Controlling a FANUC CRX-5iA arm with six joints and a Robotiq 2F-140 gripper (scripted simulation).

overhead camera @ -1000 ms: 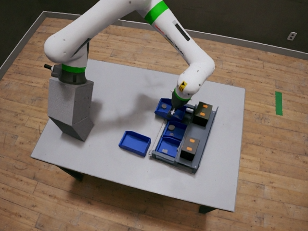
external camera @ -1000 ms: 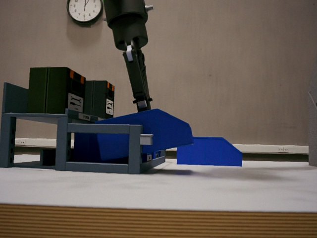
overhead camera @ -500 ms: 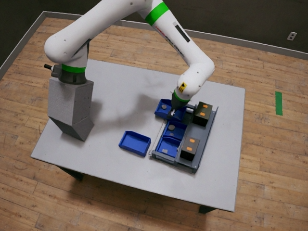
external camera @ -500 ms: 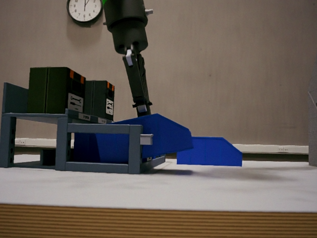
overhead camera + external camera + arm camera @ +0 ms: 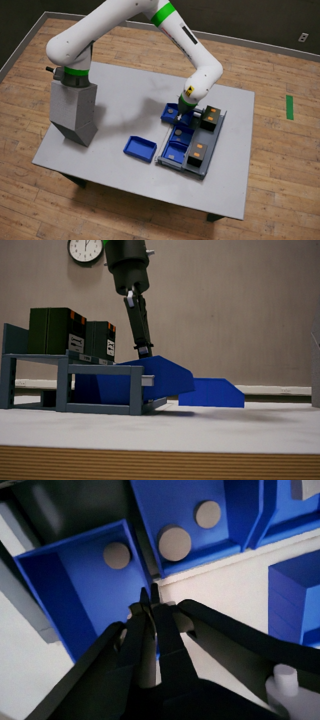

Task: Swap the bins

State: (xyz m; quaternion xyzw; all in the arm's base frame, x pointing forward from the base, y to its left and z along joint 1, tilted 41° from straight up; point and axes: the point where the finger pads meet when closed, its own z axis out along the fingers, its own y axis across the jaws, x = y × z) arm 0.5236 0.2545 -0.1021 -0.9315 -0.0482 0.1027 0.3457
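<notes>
Now: hand 110 mm short of the grey shelf, 60 mm to the left of it and 30 mm above it.
</notes>
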